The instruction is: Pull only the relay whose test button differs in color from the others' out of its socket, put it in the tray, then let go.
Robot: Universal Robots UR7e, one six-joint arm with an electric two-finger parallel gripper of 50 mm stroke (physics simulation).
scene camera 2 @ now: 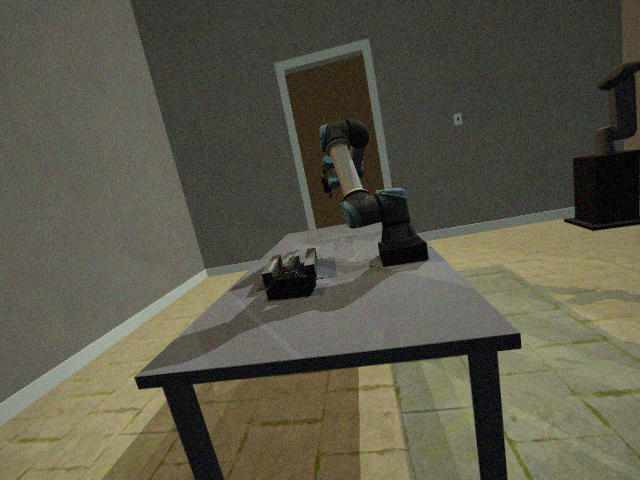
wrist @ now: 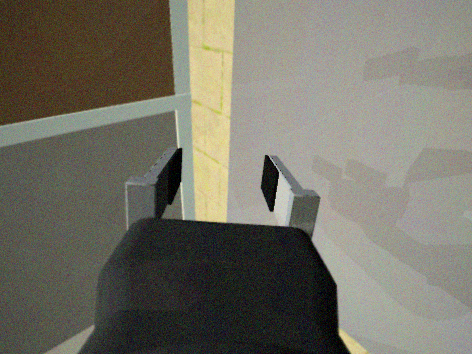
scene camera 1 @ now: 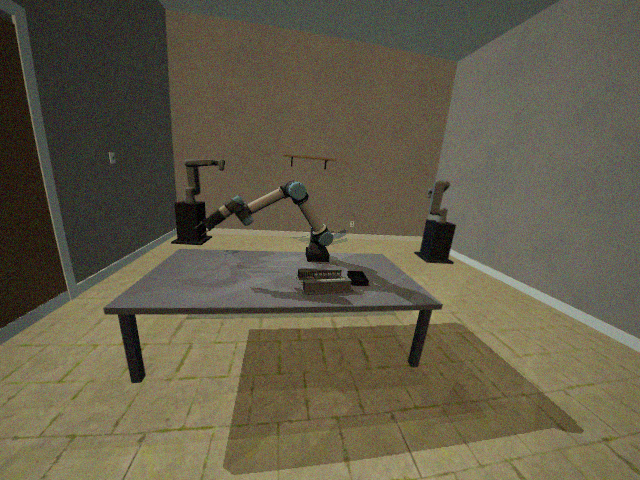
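Note:
A row of small relays sits in sockets between grey raised strips of a panel assembly on the table; in the scene camera 2 view the assembly is seen end-on. The relays are too small and dark to tell their test buttons' colors. A black tray stands beside the assembly's right end in the scene camera 1 view. My gripper is open and empty, held high and far to the left of the relays in the scene camera 1 view. The relays and tray do not show in the wrist view.
The grey table carries my arm's base, close behind the assembly and tray. Two other arms stand on dark pedestals away from the table. A door is in the wall beyond my gripper.

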